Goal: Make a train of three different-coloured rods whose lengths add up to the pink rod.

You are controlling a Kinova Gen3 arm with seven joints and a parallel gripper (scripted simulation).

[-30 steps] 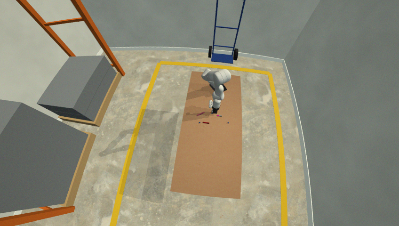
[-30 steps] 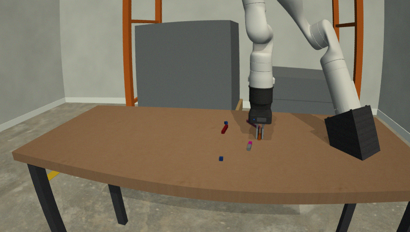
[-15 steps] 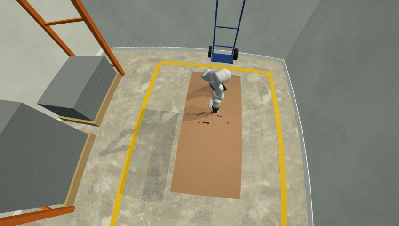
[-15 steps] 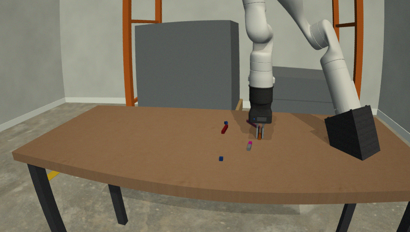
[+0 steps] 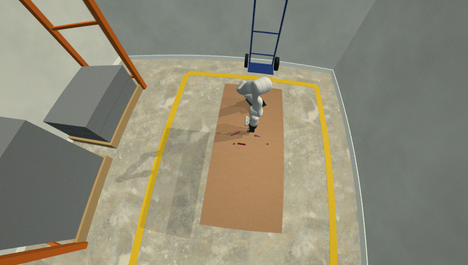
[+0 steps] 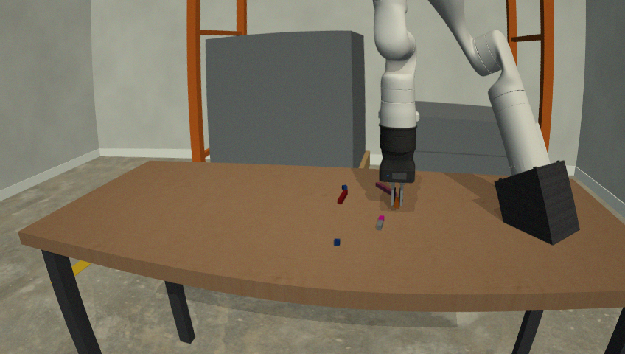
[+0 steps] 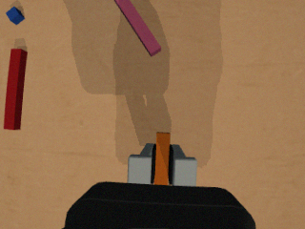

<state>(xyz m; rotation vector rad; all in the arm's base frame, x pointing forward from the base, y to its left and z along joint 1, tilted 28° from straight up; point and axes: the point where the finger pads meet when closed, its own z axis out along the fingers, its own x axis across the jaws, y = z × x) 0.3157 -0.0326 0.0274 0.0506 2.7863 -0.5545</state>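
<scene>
Now: the grey rod 9 cm to the left of my hand, 4 cm ahead of it and 3 cm below it. The rest, counted from my hand: orange rod 1 cm below; magenta rod 7 cm to the left, 3 cm below, 3 cm ahead; pink rod 12 cm to the right, 3 cm below, 2 cm ahead.
</scene>
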